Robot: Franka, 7 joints.
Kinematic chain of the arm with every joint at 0, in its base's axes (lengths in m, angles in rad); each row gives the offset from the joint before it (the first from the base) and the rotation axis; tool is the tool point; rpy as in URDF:
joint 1: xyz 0 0 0.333 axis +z
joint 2: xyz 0 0 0 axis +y
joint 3: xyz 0 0 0.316 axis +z
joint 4: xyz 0.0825 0 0 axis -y
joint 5: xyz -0.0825 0 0.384 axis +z
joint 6: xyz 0 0 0 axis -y
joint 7: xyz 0.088 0 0 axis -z
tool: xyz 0 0 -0.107 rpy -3.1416 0 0
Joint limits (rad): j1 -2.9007..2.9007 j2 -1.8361..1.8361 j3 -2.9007..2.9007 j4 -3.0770..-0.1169 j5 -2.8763..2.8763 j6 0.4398..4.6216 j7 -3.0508..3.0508
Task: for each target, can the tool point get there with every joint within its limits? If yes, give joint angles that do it. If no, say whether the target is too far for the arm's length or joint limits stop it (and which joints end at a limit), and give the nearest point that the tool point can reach.
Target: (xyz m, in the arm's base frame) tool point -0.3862 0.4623 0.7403
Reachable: yes | joints -0.1182 -1.1510 0.8440 -1.2244 1.8123 1.1368 -2.4025
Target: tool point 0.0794 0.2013 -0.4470
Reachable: no: joint limits stop it (at a limit: joint 2) | nearest point 0.0830 0.2103 -0.3577 | short by 0.090 m
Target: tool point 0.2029 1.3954 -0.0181
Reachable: no: too far | nearest point 0.1198 0.8238 0.1257 | short by 0.595 m
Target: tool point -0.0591 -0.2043 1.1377
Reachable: yes | joints 0.0666 0.0144 -1.6171 -0.3653 1.8502 3.0494 -1.8010
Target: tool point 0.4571 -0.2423 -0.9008
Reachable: no: too far | nearest point 0.3505 -0.1858 -0.3485 | short by 0.565 m
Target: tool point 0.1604 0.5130 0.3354
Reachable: yes | joints -0.1070 0.6313 1.4400 -2.1587 -0.3118 2.1267 -2.5296
